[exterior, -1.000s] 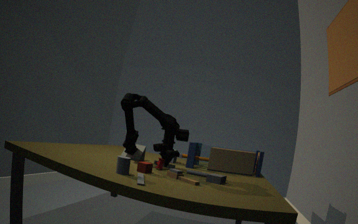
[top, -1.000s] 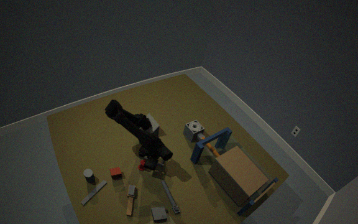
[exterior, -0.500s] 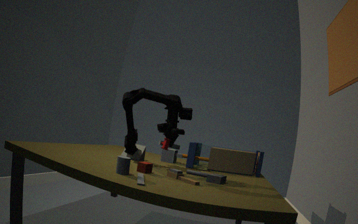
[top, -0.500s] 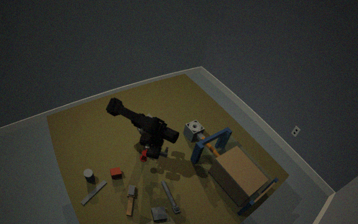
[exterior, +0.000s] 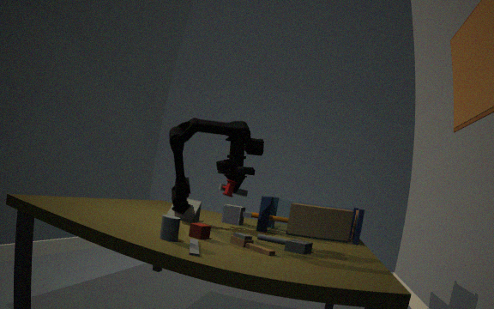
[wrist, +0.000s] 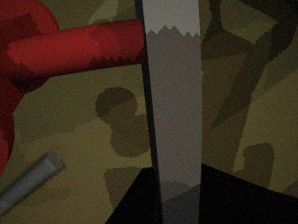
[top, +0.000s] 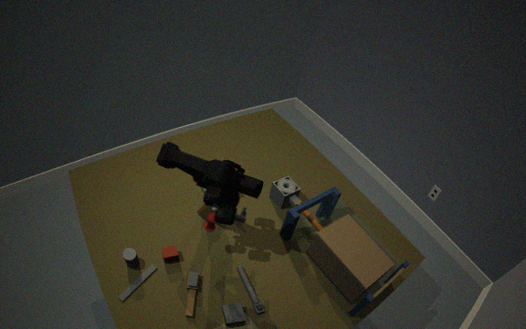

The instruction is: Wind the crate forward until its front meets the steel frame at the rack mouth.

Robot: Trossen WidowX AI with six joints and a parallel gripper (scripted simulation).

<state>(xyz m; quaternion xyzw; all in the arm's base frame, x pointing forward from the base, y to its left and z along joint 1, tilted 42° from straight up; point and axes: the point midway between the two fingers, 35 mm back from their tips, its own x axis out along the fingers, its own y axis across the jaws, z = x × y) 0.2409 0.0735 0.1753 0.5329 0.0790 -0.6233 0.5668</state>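
My gripper tip is 20 mm to the left of the grey crank handle and 10 mm below it. The rest, counted from my gripper tip: wooden-handled tool: 170 mm ahead, 220 mm to the right, 140 mm below; then grey block: 310 mm ahead, 120 mm to the right, 140 mm below; then red grip: 60 mm to the right, 20 mm above.
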